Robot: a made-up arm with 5 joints.
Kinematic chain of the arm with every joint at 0, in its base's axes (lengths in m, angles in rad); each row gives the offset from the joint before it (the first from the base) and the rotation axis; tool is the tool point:
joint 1: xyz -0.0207 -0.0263 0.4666 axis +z
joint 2: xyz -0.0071 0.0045 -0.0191 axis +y
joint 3: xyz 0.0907 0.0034 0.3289 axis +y
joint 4: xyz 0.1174 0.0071 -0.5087 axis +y
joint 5: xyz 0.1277 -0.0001 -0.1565 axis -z
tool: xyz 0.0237 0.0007 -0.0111
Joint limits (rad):
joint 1: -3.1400..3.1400
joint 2: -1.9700..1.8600
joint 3: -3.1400..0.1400
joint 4: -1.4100..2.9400
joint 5: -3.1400..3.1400
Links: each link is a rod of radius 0.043 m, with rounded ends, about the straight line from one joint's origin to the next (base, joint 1, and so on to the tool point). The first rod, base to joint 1, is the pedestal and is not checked.
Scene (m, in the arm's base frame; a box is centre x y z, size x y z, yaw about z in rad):
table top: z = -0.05
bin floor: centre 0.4 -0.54 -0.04 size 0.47 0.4 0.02 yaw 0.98
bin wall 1: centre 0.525 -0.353 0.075 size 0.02 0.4 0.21 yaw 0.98
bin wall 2: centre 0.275 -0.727 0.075 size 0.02 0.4 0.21 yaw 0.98
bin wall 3: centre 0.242 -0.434 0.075 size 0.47 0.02 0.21 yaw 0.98
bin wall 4: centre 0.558 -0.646 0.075 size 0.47 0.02 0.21 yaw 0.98
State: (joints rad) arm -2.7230 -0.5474 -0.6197 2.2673 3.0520
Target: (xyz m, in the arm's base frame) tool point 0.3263 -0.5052 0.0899
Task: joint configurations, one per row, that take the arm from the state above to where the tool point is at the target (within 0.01 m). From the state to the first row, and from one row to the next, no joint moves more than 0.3 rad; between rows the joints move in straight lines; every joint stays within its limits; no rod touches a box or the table.
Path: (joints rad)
1: -2.4303 -0.4186 -0.7073 2.1688 3.0631
2: -2.1376 -0.2898 -0.7949 2.0703 3.0742
3: -1.8449 -0.1610 -0.8825 1.9718 3.0853
4: -1.5522 -0.0322 -0.9701 1.8733 3.0964
5: -1.2595 0.0967 -1.0576 1.7748 3.1075
6: -0.9669 0.2255 -1.1452 1.6763 3.1186
7: -0.9668 0.4522 -1.1956 1.5301 3.1180
8: -0.9668 0.6789 -1.2459 1.3840 3.1173

